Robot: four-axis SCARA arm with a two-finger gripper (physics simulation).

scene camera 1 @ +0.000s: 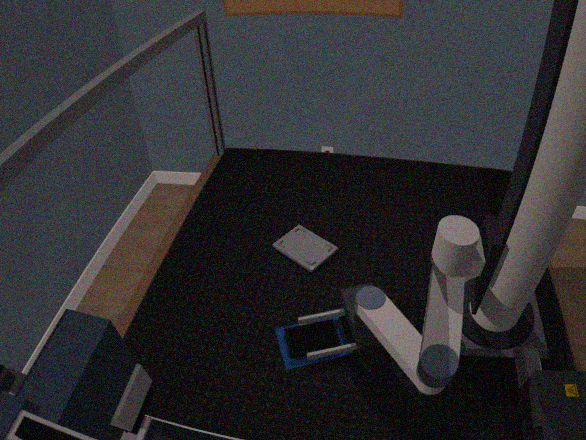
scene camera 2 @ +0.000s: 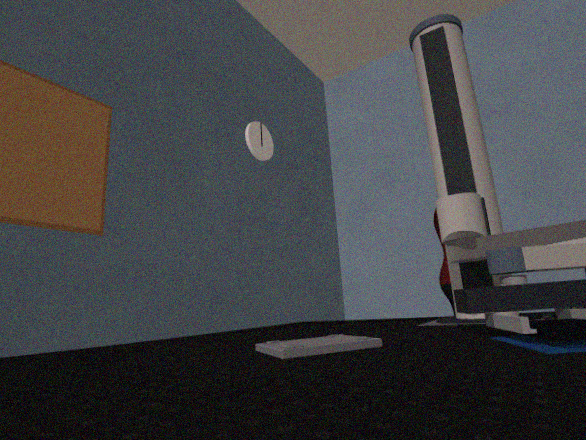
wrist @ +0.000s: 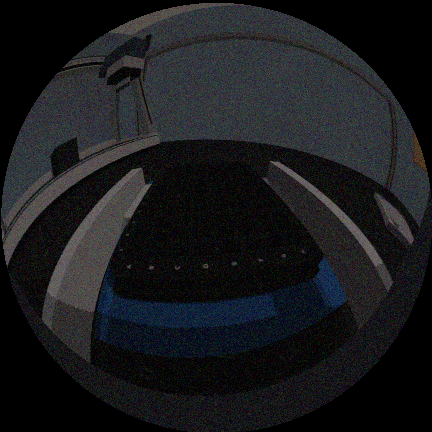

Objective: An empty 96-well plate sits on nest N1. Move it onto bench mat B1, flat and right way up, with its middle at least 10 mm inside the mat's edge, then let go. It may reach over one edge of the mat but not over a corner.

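Seen in the pictures: gripper, fingertip midpoint: (scene camera 1: 303,338) (scene camera 2: 572,322) (wrist: 205,172); arm's base, link origin: (scene camera 1: 492,314).
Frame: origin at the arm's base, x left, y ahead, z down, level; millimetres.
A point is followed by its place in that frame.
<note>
The black 96-well plate (scene camera 1: 313,338) {x 145, y 488, z -31 mm} (scene camera 2: 561,328) {x 139, y 560, z -36 mm} (wrist: 210,225) {x 132, y 456, z -36 mm} is level and right way up between the fingers, with its lettered edge towards the wrist camera. My gripper (scene camera 1: 304,338) {x 153, y 513, z -38 mm} (wrist: 205,172) {x 153, y 513, z -38 mm} is shut on it, one finger along each side. The plate is low over the blue bench mat B1 (scene camera 1: 283,345) {x 168, y 561, z -15 mm} (scene camera 2: 555,348) {x 129, y 566, z -15 mm} (wrist: 190,312) {x 131, y 425, z -15 mm}, and blue shows around several of its sides in scene camera 1. Whether its underside touches the mat is too dark to tell. The pale flat nest N1 (scene camera 1: 305,247) {x -175, y 565, z -25 mm} (scene camera 2: 320,346) {x -144, y 619, z -24 mm} (wrist: 394,220) {x -129, y 544, z -24 mm} carries no plate.
A dark blue box (scene camera 1: 75,355) {x 530, y 721, z -501 mm} with a grey panel (scene camera 1: 131,397) {x 521, y 690, z -378 mm} stands at the left in scene camera 1. A dark box with a yellow label (scene camera 1: 571,390) {x 300, y -120, z -129 mm} is at the lower right, near the arm's column (scene camera 1: 545,200) {x 68, y 31, z -458 mm} (scene camera 2: 480,125) {x 72, y 20, z -535 mm}. A frame rail (scene camera 1: 105,85) {x -65, y 1004, z -603 mm} runs along the left.
</note>
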